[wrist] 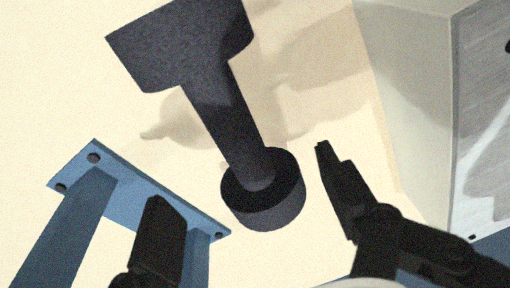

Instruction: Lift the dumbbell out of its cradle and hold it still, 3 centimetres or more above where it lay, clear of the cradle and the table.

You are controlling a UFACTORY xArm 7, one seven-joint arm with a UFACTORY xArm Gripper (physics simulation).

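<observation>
A dark grey piece, apparently the dumbbell, has a round disc at its lower end, a thick bar and a wide blocky end cut off by the top edge. A blue bracket, possibly the cradle, has a flat plate with holes and two arms running out of view at the lower left. The dark piece appears apart from it. My gripper is open and holds nothing. In the view, its fingers lie either side of the disc end; the left finger overlaps the blue bracket. The depth between fingers and disc is unclear.
A large pale box-like block with a brushed grey face stands at the right, beyond the right finger. The cream surface carries shadows around the dark piece. Blue background shows at the lower right.
</observation>
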